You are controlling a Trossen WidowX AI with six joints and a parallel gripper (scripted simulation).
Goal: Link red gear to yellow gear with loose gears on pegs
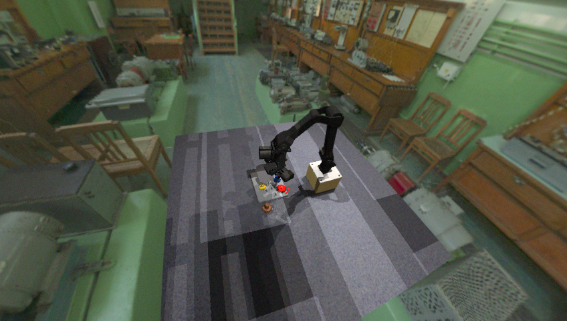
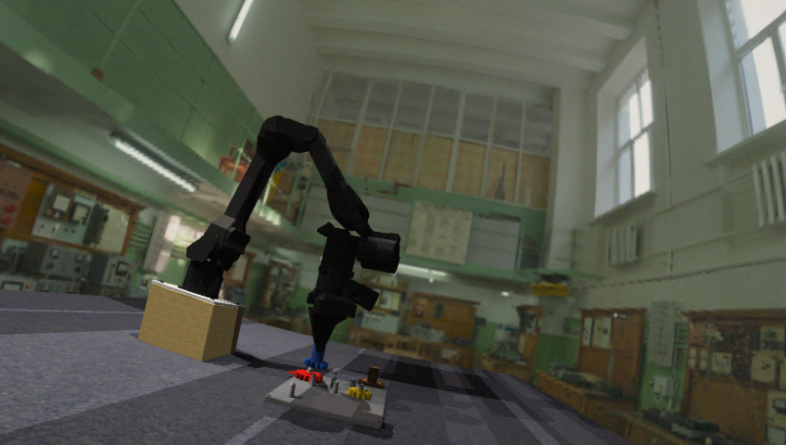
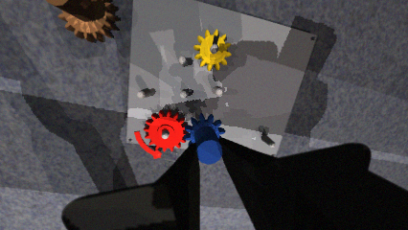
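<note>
Right now the red gear is 5 cm below my gripper tip, 4 cm to the left of it and 1 cm behind it. Also, from my gripper tip: blue gear (1 cm below); yellow gear (8 cm ahead, 5 cm below); brown gear (13 cm to the left, 10 cm ahead, 5 cm below).
</note>
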